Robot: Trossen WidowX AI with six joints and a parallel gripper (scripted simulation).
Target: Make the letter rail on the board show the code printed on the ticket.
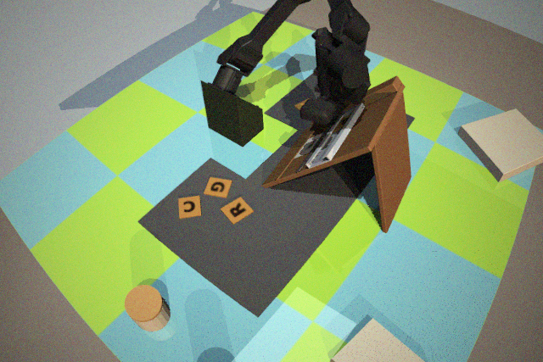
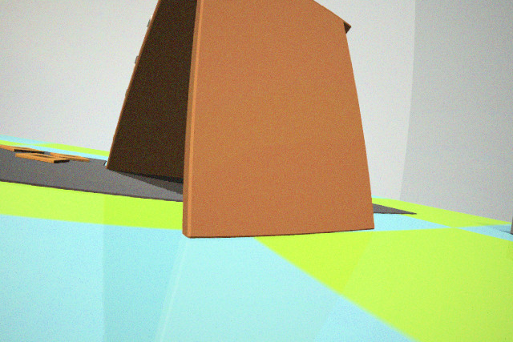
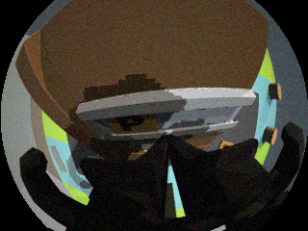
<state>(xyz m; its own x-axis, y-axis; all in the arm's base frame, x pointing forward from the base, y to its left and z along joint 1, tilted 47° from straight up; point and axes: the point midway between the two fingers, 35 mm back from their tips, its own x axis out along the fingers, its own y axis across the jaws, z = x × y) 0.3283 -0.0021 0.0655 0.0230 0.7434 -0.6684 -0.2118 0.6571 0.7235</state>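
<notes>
Right now the white ticket is 10 cm below my gripper tip, 5 cm behind it and 1 cm to the right of it. Round my gripper tip: dark mat (18 cm below, 12 cm behind, 3 cm to the right); then grey slab (50 cm to the left, 30 cm behind, 18 cm below).
</notes>
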